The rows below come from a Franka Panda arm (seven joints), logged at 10 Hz.
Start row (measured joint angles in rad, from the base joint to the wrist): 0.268 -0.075 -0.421 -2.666 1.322 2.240 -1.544
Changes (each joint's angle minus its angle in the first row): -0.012 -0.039 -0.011 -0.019 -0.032 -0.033 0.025; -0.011 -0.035 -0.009 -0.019 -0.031 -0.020 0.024; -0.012 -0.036 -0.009 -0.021 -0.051 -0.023 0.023; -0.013 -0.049 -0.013 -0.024 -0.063 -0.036 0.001; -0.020 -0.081 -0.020 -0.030 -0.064 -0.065 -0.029; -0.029 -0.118 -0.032 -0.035 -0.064 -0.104 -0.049; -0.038 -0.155 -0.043 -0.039 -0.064 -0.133 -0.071; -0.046 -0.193 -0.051 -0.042 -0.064 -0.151 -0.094; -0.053 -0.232 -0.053 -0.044 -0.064 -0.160 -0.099; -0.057 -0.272 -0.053 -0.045 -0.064 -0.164 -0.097; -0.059 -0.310 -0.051 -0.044 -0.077 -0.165 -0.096; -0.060 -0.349 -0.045 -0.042 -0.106 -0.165 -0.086; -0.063 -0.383 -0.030 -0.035 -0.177 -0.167 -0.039; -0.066 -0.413 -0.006 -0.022 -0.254 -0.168 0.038; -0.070 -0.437 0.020 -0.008 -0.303 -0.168 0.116; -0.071 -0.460 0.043 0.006 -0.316 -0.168 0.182; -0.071 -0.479 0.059 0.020 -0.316 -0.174 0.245; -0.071 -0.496 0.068 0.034 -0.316 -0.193 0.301; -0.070 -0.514 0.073 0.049 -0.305 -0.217 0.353; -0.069 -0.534 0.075 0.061 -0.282 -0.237 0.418; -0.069 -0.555 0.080 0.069 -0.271 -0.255 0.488; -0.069 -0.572 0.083 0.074 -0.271 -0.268 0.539
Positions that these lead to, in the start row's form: 0.256 -0.114 -0.432 -2.685 1.290 2.207 -1.519; 0.257 -0.110 -0.430 -2.685 1.291 2.220 -1.520; 0.256 -0.111 -0.430 -2.687 1.271 2.217 -1.521; 0.255 -0.124 -0.434 -2.690 1.259 2.204 -1.543; 0.248 -0.156 -0.441 -2.696 1.258 2.175 -1.573; 0.239 -0.193 -0.453 -2.701 1.258 2.136 -1.593; 0.230 -0.230 -0.464 -2.705 1.258 2.107 -1.615; 0.222 -0.268 -0.472 -2.708 1.258 2.089 -1.638; 0.215 -0.307 -0.474 -2.710 1.258 2.080 -1.643; 0.211 -0.347 -0.474 -2.711 1.258 2.076 -1.641; 0.209 -0.385 -0.472 -2.710 1.245 2.075 -1.640; 0.208 -0.424 -0.466 -2.708 1.216 2.075 -1.630; 0.205 -0.458 -0.451 -2.701 1.145 2.073 -1.583; 0.202 -0.488 -0.427 -2.688 1.068 2.072 -1.506; 0.198 -0.512 -0.401 -2.674 1.019 2.072 -1.428; 0.197 -0.535 -0.378 -2.660 1.006 2.072 -1.362; 0.197 -0.554 -0.362 -2.646 1.006 2.066 -1.299; 0.197 -0.571 -0.353 -2.632 1.006 2.047 -1.243; 0.198 -0.589 -0.348 -2.617 1.017 2.023 -1.191; 0.199 -0.609 -0.346 -2.605 1.040 2.003 -1.126; 0.199 -0.630 -0.341 -2.597 1.051 1.985 -1.056; 0.199 -0.647 -0.338 -2.592 1.051 1.972 -1.005
